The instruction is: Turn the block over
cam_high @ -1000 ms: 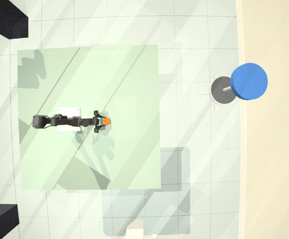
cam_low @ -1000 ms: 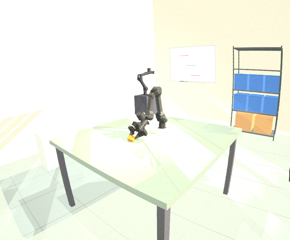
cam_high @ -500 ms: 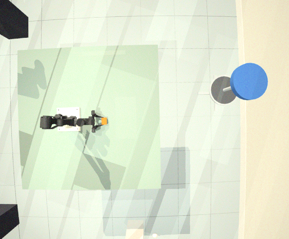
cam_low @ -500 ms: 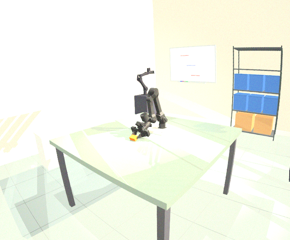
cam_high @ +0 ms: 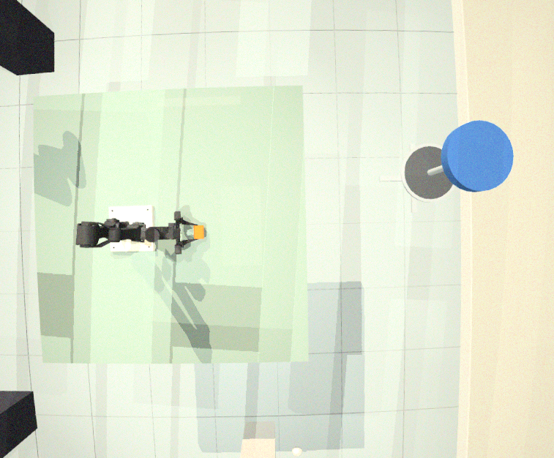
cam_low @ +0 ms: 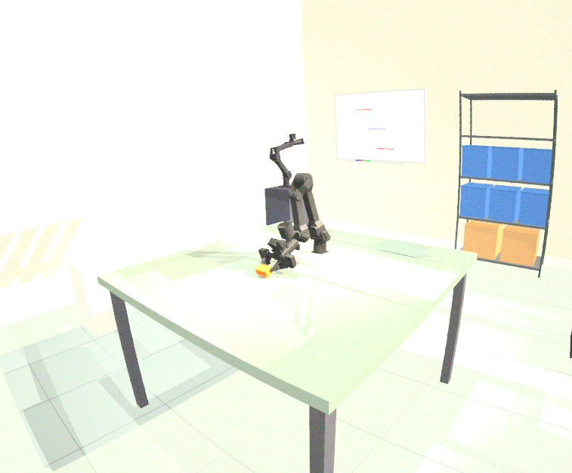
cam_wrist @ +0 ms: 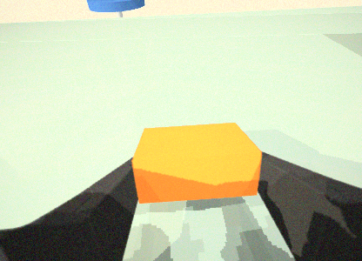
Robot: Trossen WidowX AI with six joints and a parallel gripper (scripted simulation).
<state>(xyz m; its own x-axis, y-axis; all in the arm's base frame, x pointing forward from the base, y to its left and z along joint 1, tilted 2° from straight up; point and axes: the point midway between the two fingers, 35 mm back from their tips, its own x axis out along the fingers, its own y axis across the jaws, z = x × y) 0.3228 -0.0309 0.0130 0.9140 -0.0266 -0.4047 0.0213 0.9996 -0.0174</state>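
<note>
Right now my gripper tip is 10 mm above the orange block.
</note>
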